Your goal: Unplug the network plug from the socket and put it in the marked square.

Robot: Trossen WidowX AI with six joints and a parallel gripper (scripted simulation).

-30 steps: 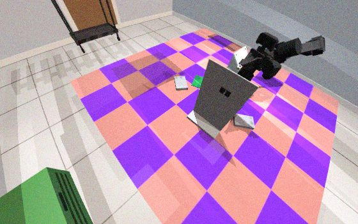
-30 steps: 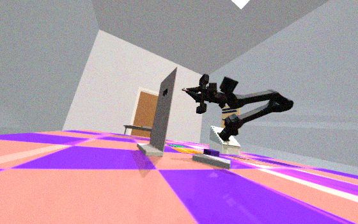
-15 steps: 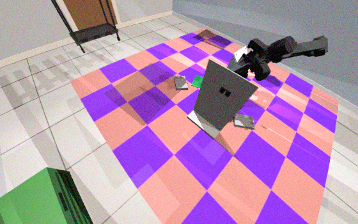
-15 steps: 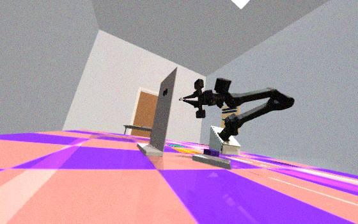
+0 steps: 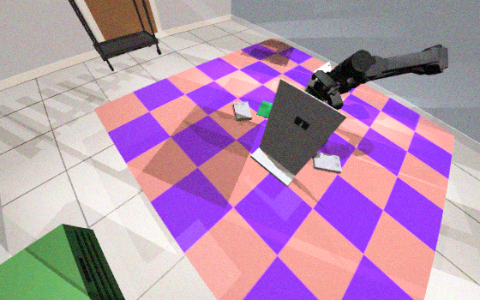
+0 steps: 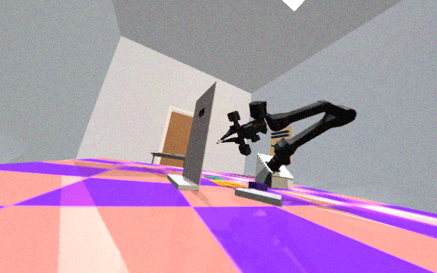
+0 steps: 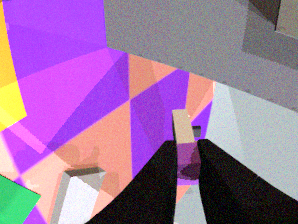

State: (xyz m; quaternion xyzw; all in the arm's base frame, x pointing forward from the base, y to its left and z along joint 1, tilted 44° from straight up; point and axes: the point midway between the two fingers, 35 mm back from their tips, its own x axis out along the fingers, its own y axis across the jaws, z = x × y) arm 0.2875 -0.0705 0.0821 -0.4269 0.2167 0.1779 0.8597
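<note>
My gripper tip is 5 cm past the orange marked square and 16 cm above it. Also, from my gripper tip: green square 9 cm behind, 15 cm to the right, 16 cm below; grey upright panel 13 cm ahead, 5 cm to the left, 2 cm below; network plug right at my gripper tip.
</note>
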